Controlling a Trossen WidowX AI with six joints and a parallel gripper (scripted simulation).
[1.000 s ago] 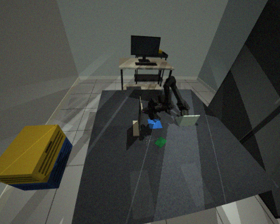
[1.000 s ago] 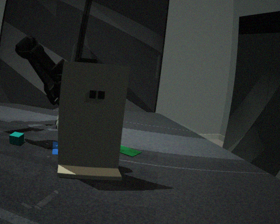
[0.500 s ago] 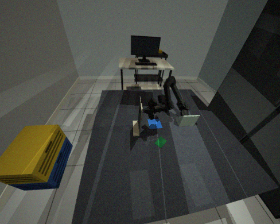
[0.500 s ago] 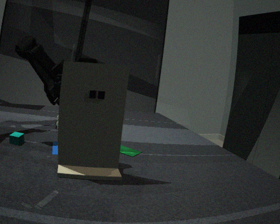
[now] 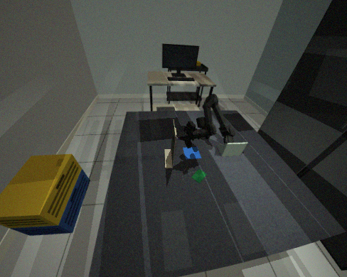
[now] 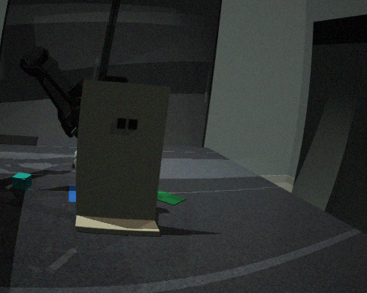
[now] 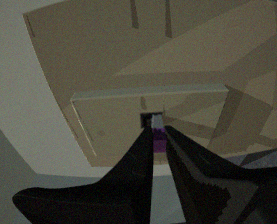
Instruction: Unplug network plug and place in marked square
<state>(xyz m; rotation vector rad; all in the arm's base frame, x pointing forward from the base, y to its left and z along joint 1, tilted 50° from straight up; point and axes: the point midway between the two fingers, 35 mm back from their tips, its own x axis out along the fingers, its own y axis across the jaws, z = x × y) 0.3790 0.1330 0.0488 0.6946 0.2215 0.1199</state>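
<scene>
The upright panel is 80 mm below my gripper tip, 30 mm ahead of it and 10 mm to the left of it. Also, from my gripper tip: purple-and-white plug right at my gripper tip; then teal cube 250 mm to the right, 190 mm below, 150 mm behind.
</scene>
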